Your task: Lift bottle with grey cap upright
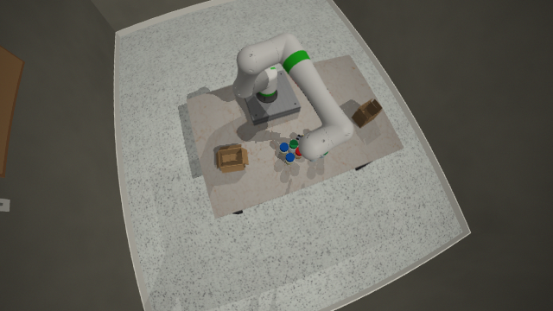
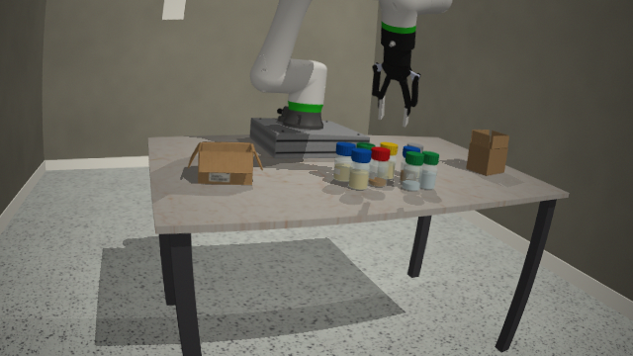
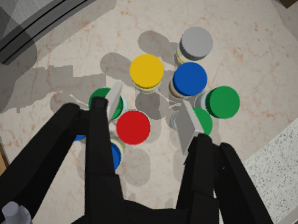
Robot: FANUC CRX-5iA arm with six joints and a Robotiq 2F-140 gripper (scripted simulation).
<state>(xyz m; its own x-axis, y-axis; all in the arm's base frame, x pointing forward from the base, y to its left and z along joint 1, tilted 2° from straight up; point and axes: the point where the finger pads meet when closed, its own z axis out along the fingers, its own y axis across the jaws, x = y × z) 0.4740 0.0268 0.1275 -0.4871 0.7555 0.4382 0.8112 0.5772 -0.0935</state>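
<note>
My gripper is now 9 cm to the right of the blue-capped bottle and 16 cm above it. Round my hand: yellow-capped bottle (5 cm behind, 4 cm to the left, 16 cm below); red-capped bottle (4 cm to the right, 16 cm below); green-capped bottle (6 cm behind, 5 cm to the right, 16 cm below).
</note>
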